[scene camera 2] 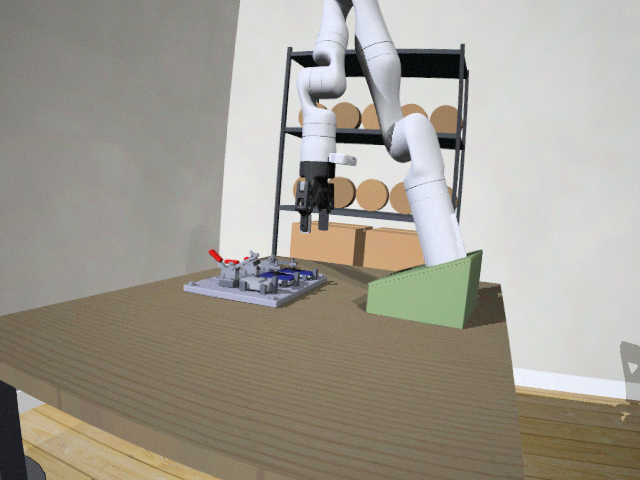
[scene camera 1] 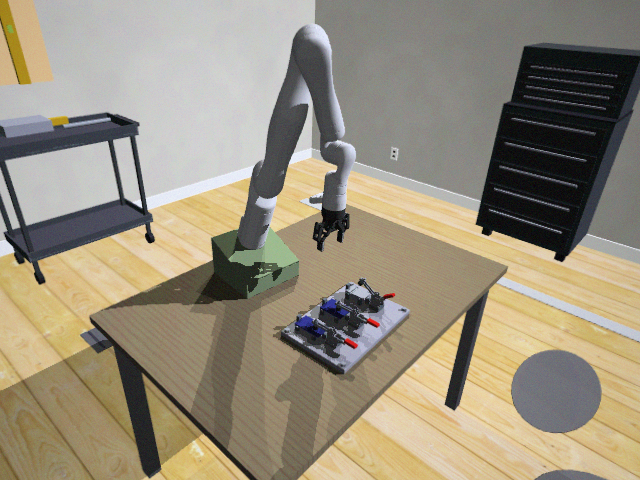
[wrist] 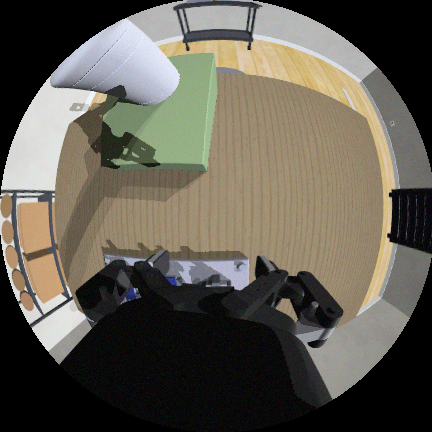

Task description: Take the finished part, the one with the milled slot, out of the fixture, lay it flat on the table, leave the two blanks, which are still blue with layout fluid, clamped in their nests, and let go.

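Places are measured from the arm's base along level axes (x ahead, y left, z up), in millimetres.
Pixels of known places: gripper, fingertip midpoint: (scene camera 2: pixel 314 231) (scene camera 1: pixel 330 246) (wrist: pixel 211 262); arm's base at its link origin: (scene camera 2: pixel 446 261) (scene camera 1: pixel 252 239) (wrist: pixel 154 83).
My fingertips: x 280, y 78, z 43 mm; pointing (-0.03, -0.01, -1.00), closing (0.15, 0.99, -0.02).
Observation:
Ahead of a thing's pixels: the offset from my fingertips to its middle. "spot": to the spot under its first point. Level surfaces: height alone.
My gripper (scene camera 1: pixel 330 243) (scene camera 2: pixel 314 228) (wrist: pixel 211 262) is open and empty, fingers down, high above the table {161 mm down} (scene camera 1: pixel 429 263) (scene camera 2: pixel 289 372) (wrist: pixel 285 165), between the fixture and the arm's base. The fixture plate (scene camera 1: pixel 377 335) (scene camera 2: pixel 232 296) (wrist: pixel 242 277) lies on the table. The pale grey finished part {126 mm ahead, 12 mm right, 130 mm down} (scene camera 1: pixel 356 293) (scene camera 2: pixel 256 283) sits in its end nest; its clamp arm (scene camera 1: pixel 363 283) (scene camera 2: pixel 253 254) is raised. The slot is too small to make out. Two blue blanks {114 mm ahead, 122 mm right, 133 mm down} (scene camera 1: pixel 334 308) {103 mm ahead, 231 mm right, 135 mm down} (scene camera 1: pixel 310 326) sit in the other nests under lowered clamp arms. The fingers hide parts of the fixture in the wrist view.
The green base block (scene camera 1: pixel 276 276) (scene camera 2: pixel 416 302) (wrist: pixel 185 130) carries the arm. Red clamp handles {spot: 241 mm ahead, 27 mm right, 77 mm down} (scene camera 1: pixel 388 296) {spot: 250 mm ahead, 134 mm right, 104 mm down} (scene camera 1: pixel 372 322) {242 mm ahead, 239 mm right, 115 mm down} (scene camera 1: pixel 351 342) stick out on the plate's side away from the base. A cart (scene camera 1: pixel 77 142), a black tool cabinet (scene camera 1: pixel 547 170) and a shelf rack (scene camera 2: pixel 282 155) stand beyond the table.

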